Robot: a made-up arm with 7 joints. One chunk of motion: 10 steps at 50 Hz.
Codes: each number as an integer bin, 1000 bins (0 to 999) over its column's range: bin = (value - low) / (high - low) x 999, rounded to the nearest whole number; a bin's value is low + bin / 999 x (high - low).
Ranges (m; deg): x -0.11..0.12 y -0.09..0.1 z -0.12..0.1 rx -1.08..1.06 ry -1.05..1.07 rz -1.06..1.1
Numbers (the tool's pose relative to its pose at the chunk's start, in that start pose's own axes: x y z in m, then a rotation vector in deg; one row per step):
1: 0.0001 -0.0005 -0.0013 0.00 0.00 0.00
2: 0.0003 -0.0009 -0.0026 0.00 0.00 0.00
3: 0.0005 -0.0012 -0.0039 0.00 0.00 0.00
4: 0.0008 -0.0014 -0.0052 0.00 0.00 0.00
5: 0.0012 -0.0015 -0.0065 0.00 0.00 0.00
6: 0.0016 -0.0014 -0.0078 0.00 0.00 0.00
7: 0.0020 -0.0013 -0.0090 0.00 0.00 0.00
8: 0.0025 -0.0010 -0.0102 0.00 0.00 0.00
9: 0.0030 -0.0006 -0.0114 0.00 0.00 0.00
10: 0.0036 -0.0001 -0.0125 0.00 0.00 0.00
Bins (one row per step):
1: 478 471 539 504 495 490
2: 479 468 533 504 495 490
3: 480 467 527 504 495 490
4: 481 466 521 504 495 490
5: 483 465 515 504 495 490
6: 485 466 509 504 495 490
7: 486 466 504 504 495 490
8: 489 468 499 504 495 490
9: 491 470 493 504 495 490
10: 493 473 488 504 495 490

